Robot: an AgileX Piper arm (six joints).
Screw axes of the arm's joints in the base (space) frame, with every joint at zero. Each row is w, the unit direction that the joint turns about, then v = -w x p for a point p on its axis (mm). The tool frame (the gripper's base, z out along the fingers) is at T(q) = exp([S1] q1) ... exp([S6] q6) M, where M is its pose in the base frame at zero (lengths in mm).
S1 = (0, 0, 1, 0.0, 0.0, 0.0)
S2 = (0, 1, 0, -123.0, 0.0, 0.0)
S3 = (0, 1, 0, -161.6, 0.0, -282.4)
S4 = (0.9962, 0, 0.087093, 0.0, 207.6, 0.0)
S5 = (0, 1, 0, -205.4, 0.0, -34.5)
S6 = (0.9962, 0, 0.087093, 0.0, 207.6, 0.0)
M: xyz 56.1 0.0 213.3 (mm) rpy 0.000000 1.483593 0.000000 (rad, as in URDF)
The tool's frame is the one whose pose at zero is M.
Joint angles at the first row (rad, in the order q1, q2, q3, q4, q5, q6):
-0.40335 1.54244 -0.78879 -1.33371 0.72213 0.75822
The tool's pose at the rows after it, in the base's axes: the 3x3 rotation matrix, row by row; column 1 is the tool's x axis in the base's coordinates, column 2 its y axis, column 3 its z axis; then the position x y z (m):
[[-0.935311 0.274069 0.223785], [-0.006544 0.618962 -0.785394], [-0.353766 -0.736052 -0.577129]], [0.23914 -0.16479 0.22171]
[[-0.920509 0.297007 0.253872], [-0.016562 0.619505 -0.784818], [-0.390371 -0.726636 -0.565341]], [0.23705 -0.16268 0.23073]
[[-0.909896 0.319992 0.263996], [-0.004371 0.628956 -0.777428], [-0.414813 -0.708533 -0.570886]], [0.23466 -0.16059 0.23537]
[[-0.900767 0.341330 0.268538], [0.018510 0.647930 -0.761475], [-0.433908 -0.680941 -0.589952]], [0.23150 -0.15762 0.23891]
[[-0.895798 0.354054 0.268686], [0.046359 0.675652 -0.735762], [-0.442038 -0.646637 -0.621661]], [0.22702 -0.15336 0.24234]
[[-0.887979 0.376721 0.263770], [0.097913 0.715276 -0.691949], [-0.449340 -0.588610 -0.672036]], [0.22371 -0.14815 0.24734]
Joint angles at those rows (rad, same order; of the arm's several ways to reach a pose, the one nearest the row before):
-0.40336 1.51940 -0.78880 -1.33371 0.71125 0.75820
-0.40337 1.48560 -0.78879 -1.32901 0.69557 0.75819
-0.40335 1.46333 -0.78879 -1.29721 0.68806 0.74840
-0.40337 1.44008 -0.78877 -1.23644 0.68134 0.71819
-0.40335 1.41177 -0.78880 -1.14227 0.67904 0.65400
-0.40334 1.38510 -0.80516 -0.99116 0.69051 0.55637

